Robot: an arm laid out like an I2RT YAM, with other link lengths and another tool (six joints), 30 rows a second.
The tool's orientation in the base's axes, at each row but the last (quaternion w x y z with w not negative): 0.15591 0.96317 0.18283 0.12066; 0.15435 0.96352 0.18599 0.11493; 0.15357 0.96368 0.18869 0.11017; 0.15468 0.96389 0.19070 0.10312; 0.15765 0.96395 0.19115 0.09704; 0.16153 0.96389 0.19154 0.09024
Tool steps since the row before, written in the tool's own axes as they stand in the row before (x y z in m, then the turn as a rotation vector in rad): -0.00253 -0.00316 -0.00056 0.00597 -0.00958 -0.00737; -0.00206 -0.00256 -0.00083 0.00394 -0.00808 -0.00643; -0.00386 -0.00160 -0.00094 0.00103 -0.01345 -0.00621; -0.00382 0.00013 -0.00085 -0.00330 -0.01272 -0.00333; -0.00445 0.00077 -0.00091 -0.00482 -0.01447 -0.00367; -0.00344 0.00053 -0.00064 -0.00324 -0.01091 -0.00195
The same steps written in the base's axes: -0.00344 0.00195 -0.00102 0.00025 0.01269 0.00454; -0.00292 0.00166 -0.00044 -0.00084 0.01033 0.00385; -0.00427 0.00012 -0.00026 -0.00518 0.01385 0.00139; -0.00364 -0.00142 0.00030 -0.00812 0.01073 -0.00165; -0.00401 -0.00221 0.00055 -0.01017 0.01175 -0.00213; -0.00310 -0.00166 0.00039 -0.00712 0.00879 -0.00232
